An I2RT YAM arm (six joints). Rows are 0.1 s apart.
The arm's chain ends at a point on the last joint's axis. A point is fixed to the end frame.
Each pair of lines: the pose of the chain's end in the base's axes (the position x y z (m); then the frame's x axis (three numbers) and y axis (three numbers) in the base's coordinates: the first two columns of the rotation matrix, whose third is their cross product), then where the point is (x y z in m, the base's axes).
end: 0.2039, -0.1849, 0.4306, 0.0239, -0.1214, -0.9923, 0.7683, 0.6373, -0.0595
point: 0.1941 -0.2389 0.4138
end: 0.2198, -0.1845, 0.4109, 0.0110, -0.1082, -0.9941, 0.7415, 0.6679, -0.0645
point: 0.2118 -0.2387 0.3936
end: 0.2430, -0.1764, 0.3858, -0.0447, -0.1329, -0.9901, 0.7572, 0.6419, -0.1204
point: 0.2324 -0.2307 0.3703
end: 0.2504, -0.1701, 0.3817, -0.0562, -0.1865, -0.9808, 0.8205, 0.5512, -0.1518
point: 0.2342 -0.2238 0.3694
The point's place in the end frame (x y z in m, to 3 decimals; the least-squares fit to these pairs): 0.023 -0.041 0.033
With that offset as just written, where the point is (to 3 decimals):
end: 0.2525, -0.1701, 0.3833, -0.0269, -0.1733, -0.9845, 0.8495, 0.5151, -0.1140
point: 0.234 -0.223 0.370
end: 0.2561, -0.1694, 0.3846, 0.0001, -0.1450, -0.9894, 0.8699, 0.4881, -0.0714
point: 0.237 -0.221 0.369
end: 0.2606, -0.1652, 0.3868, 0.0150, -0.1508, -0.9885, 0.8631, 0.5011, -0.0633
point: 0.242 -0.217 0.371
